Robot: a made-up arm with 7 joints.
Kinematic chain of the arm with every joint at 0, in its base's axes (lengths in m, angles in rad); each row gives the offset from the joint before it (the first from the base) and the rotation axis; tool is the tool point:
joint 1: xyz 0 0 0.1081 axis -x
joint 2: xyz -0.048 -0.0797 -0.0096 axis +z
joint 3: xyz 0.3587 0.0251 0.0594 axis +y
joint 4: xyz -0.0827 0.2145 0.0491 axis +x
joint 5: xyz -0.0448 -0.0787 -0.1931 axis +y
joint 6: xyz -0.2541 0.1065 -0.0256 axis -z
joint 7: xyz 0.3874 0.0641 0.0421 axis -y
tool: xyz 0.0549 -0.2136 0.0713
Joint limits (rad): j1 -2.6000..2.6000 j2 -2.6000..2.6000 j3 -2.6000..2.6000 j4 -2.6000..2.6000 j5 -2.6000..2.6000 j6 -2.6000..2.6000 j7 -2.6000..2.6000
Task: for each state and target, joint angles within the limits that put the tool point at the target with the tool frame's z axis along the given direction. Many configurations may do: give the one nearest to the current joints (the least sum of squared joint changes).
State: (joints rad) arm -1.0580 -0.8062 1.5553 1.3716 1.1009 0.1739 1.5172
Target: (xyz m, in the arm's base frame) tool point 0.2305 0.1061 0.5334 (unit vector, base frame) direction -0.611 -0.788 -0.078
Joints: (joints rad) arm -1.0834 0.1094 1.0126 1.6258 0.9114 -0.2138 2.0761
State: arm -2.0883 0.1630 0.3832 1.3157 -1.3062 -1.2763 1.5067
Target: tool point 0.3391 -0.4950 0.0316 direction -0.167 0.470 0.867
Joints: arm -2.3382 -0.2718 0.3161 1.5009 -1.3364 -1.2784 1.7045
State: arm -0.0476 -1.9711 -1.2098 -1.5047 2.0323 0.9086 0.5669
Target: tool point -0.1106 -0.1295 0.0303 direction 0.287 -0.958 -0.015
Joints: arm -0.9610 -1.9557 -1.4499 -1.3197 1.9712 0.5623 0.9193
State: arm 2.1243 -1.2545 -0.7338 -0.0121 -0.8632 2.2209 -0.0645
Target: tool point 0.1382 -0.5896 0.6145 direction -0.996 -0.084 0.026
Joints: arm 2.1437 -0.5996 -0.6546 0.2743 -0.6468 2.0811 -0.4797
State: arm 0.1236 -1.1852 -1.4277 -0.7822 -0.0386 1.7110 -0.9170
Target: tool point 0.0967 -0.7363 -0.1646 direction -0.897 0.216 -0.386
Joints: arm 0.3190 -0.8396 -1.7490 -0.3034 -0.1524 1.6225 -0.7664
